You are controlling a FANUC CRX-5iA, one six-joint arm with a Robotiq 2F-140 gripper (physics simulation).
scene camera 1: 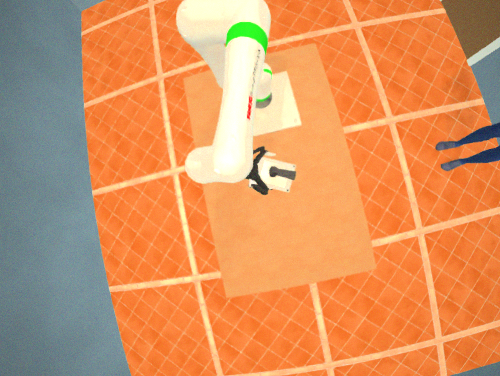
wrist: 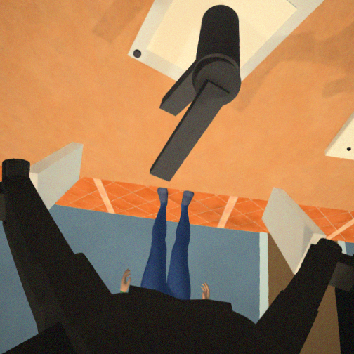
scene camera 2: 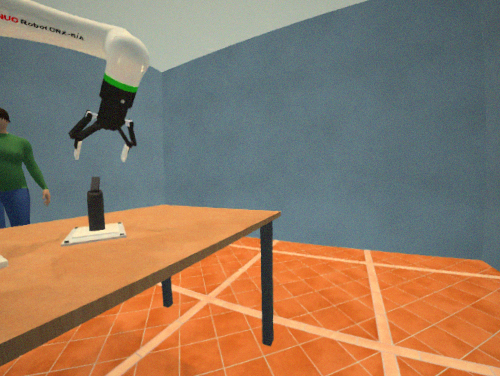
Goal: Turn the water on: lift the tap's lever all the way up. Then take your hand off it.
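The tap's dark body (scene camera 1: 273,171) (scene camera 2: 96,212) (wrist: 218,40) stands upright on its white base plate (scene camera 1: 283,186) (scene camera 2: 70,239) (wrist: 145,56). Its lever (scene camera 1: 286,174) (scene camera 2: 95,183) (wrist: 186,135) slopes upward from the top of the body, its free end above the body in the second scene view. In the wrist view the short spout (wrist: 178,94) lies below the lever, with a gap between them. My gripper (scene camera 1: 262,171) (scene camera 2: 100,152) (wrist: 176,183) is open wide and empty. Its fingertips are above the lever in the second scene view, apart from it.
The tap stands on a wooden table (scene camera 1: 300,240) (scene camera 2: 200,225) (wrist: 75,90). The arm's pale mounting plate (scene camera 1: 289,114) (wrist: 345,141) is on the same table. A person (scene camera 1: 472,150) (scene camera 2: 14,162) (wrist: 157,250) in blue trousers stands beyond the table.
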